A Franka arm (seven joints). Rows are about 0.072 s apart.
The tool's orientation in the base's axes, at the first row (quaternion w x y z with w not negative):
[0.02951 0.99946 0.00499 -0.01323]
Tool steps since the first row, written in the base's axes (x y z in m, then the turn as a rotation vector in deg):
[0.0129 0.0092 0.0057 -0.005 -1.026 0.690]
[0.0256 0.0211 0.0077 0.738 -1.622 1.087]
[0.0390 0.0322 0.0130 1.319 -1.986 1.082]
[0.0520 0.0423 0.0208 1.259 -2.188 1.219]
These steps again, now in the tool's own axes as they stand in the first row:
[0.0128 -0.0087 -0.0066 -0.033 1.065 -0.628]
[0.0256 -0.0203 -0.0096 0.694 1.691 -1.008]
[0.0389 -0.0310 -0.0159 1.271 2.060 -0.997]
[0.0518 -0.0404 -0.0246 1.206 2.269 -1.120]

